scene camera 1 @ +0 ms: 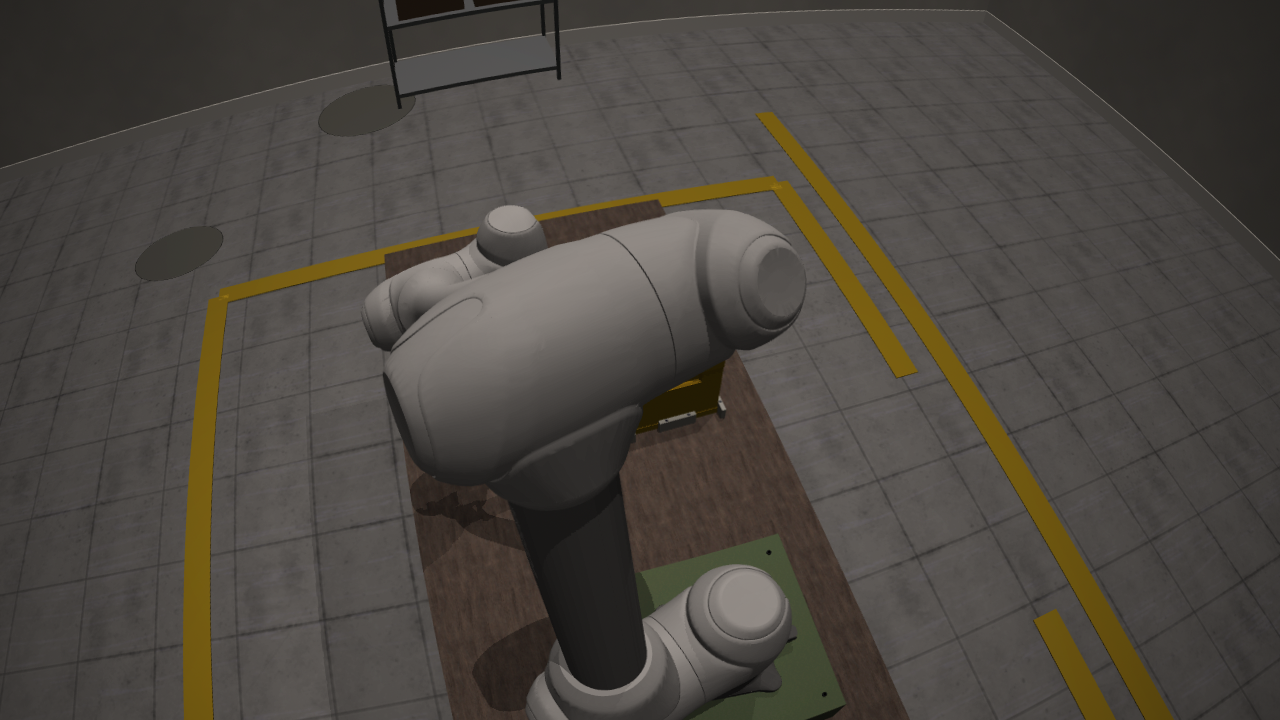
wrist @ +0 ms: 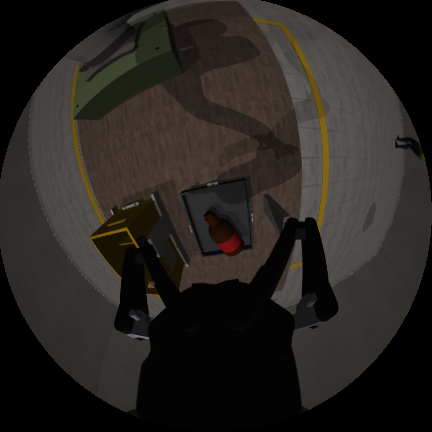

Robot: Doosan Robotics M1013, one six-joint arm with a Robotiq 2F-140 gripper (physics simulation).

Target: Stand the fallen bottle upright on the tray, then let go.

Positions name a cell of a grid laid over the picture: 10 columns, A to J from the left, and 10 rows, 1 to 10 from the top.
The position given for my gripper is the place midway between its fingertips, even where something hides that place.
I see my gripper (wrist: E5) and a brown bottle (wrist: F6).
